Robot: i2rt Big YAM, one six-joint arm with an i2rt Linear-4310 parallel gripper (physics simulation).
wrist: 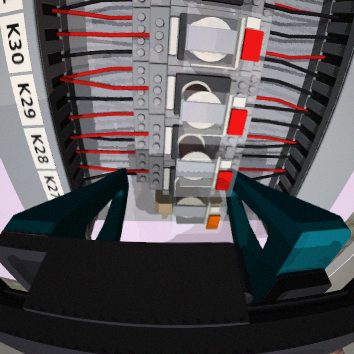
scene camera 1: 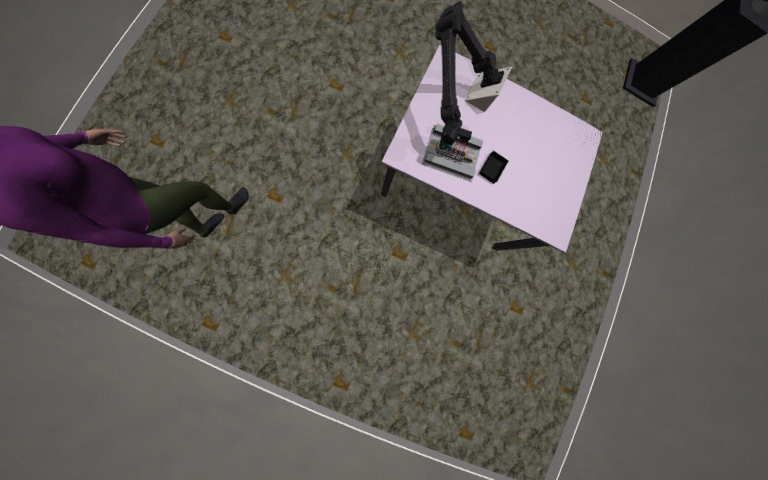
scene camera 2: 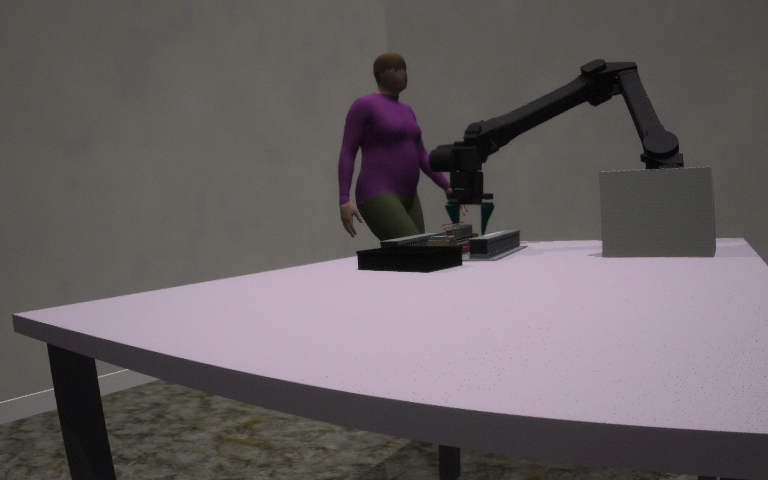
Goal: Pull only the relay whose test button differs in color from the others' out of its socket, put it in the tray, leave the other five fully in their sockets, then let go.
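Pixels of known places: gripper, between the fingertips: [wrist: 176, 176] [scene camera 1: 442, 144] [scene camera 2: 470, 235]; arm's base, origin of its link: [scene camera 1: 492, 80] [scene camera 2: 669, 202].
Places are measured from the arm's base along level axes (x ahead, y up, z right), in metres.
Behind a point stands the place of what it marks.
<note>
The relay with the orange test button [wrist: 191, 214] @[y -0.032, x 0.495, z 0.116 m] is at the near end of the row in the wrist view, low between the fingers; how deep it sits is hard to see. Three relays with red buttons [wrist: 212, 41] @[y -0.032, x 0.485, z 0.039 m] [wrist: 202, 112] @[y -0.032, x 0.487, z 0.063 m] [wrist: 194, 172] @[y -0.032, x 0.490, z 0.090 m] stand in the row beyond it. The rest of the row is cut off or too small to tell. My gripper [scene camera 1: 448, 144] @[y -0.063, x 0.489, z 0.116 m] [scene camera 2: 470, 227] @[y -0.063, x 0.489, z 0.116 m] [wrist: 176, 176] @[y -0.063, x 0.489, z 0.116 m] is partly open and empty, pointing down over the row. Its fingertips straddle the row in the wrist view, near the third red-button relay. The black tray [scene camera 1: 493, 166] @[y -0.096, x 0.451, z -0.228 m] [scene camera 2: 408, 260] @[y -0.080, x 0.432, z -0.286 m] is empty, beside the relay panel.
Slotted wire ducts [scene camera 2: 493, 243] [wrist: 314, 130] flank the row, with red and black wires running to the sockets. Labels K30, K29 and K28 line the left side; K27 is partly hidden. The arm's base stands on a grey block [scene camera 2: 656, 215] @[y -0.022, x 0.024, z -0.059 m]. A person [scene camera 1: 73, 181] [scene camera 2: 387, 147] stands beyond the table.
</note>
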